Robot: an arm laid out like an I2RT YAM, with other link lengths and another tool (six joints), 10 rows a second.
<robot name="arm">
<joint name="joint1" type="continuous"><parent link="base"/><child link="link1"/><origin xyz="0.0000 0.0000 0.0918" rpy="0.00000 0.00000 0.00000"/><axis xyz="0 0 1"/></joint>
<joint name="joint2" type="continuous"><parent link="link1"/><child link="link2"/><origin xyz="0.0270 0.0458 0.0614" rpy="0.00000 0.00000 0.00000"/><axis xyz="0 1 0"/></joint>
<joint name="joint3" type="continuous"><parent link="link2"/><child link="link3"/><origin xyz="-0.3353 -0.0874 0.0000" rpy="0.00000 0.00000 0.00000"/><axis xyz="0 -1 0"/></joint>
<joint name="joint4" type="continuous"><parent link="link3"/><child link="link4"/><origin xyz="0.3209 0.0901 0.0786" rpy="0.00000 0.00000 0.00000"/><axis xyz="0 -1 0"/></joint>
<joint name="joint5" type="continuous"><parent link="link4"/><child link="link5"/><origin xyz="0.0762 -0.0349 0.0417" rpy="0.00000 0.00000 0.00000"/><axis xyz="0 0 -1"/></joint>
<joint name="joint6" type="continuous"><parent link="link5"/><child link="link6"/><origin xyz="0.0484 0.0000 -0.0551" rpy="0.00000 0.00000 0.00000"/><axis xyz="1 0 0"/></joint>
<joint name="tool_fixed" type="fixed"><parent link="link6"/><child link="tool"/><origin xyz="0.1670 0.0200 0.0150" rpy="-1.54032 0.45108 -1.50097"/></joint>
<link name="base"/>
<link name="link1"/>
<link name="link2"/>
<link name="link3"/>
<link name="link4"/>
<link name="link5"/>
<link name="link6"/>
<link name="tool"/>
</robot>
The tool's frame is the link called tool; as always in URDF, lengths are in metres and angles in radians. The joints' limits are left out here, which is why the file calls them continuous.
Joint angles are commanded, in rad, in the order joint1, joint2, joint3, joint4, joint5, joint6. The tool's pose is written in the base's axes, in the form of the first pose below.
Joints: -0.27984 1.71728 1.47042 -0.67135 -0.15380 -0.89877
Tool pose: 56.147, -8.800, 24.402, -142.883, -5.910, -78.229
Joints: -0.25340 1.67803 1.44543 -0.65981 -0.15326 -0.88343
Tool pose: 55.716, -7.148, 25.477, -141.447, -6.074, -77.566
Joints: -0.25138 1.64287 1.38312 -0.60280 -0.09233 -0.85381
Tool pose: 55.189, -8.205, 25.000, -140.765, -8.168, -81.062
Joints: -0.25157 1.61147 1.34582 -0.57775 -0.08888 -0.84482
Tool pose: 54.599, -8.135, 25.204, -139.714, -8.405, -81.741
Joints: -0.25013 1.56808 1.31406 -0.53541 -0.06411 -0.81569
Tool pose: 54.364, -8.524, 26.589, -136.881, -9.386, -84.282
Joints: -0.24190 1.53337 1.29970 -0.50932 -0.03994 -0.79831
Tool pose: 54.236, -8.553, 28.124, -134.457, -10.466, -85.916
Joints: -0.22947 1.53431 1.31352 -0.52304 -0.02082 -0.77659
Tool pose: 54.333, -8.290, 28.532, -134.488, -10.274, -86.847
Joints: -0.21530 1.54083 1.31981 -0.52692 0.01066 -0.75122
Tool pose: 54.531, -8.224, 28.440, -134.768, -10.361, -88.296
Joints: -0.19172 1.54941 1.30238 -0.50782 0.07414 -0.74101
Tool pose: 54.682, -8.326, 27.398, -135.594, -12.287, -89.840
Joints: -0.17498 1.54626 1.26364 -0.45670 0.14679 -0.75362
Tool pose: 54.712, -8.995, 26.509, -135.363, -15.731, -91.503
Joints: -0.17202 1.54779 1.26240 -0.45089 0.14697 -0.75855
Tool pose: 54.839, -8.855, 26.473, -135.259, -15.962, -91.182
